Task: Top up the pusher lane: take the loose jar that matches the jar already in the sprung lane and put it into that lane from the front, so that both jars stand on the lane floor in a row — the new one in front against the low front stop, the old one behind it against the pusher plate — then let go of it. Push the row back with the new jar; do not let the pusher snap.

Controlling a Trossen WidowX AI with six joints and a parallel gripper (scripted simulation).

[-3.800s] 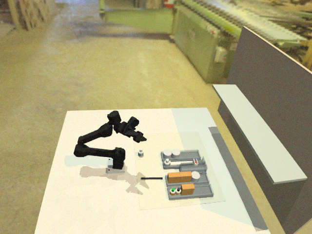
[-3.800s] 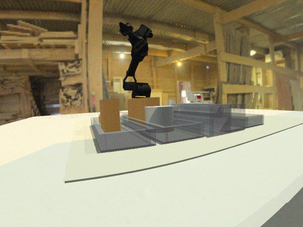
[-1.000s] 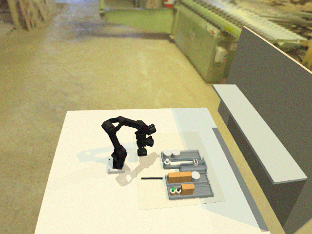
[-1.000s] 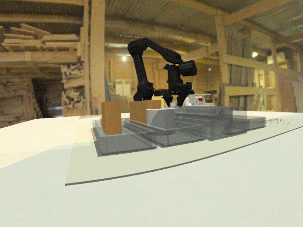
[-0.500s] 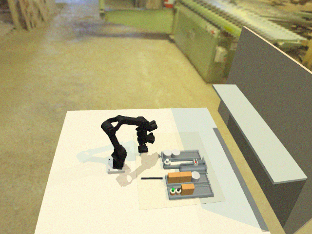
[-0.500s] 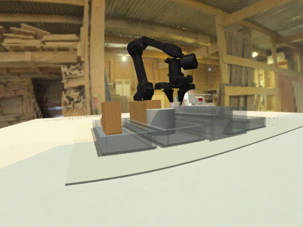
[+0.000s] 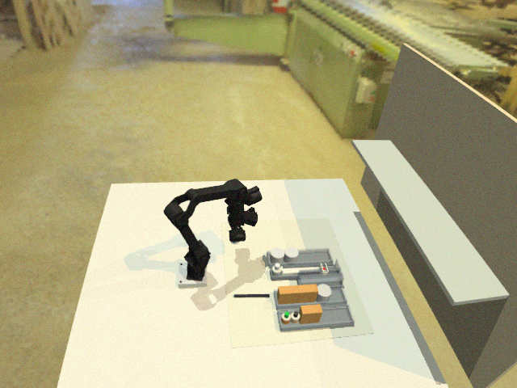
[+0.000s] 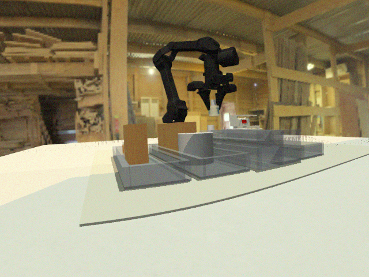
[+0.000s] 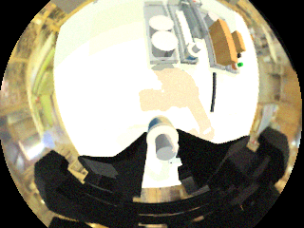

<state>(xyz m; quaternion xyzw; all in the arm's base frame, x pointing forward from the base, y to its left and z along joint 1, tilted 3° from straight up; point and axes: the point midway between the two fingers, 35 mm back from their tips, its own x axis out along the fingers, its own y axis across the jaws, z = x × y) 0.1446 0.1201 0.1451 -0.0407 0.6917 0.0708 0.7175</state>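
Now: the black bar 20 cm to the right of my gripper tip, 11 cm below it and 8 cm ahead of it. From my gripper tip the other things lie so: red mark (37 cm ahead, 10 cm to the right, 5 cm below); green-lidded jar (30 cm to the right, 21 cm ahead, 9 cm below); sprung lane (33 cm ahead, 10 cm below, 9 cm to the right).
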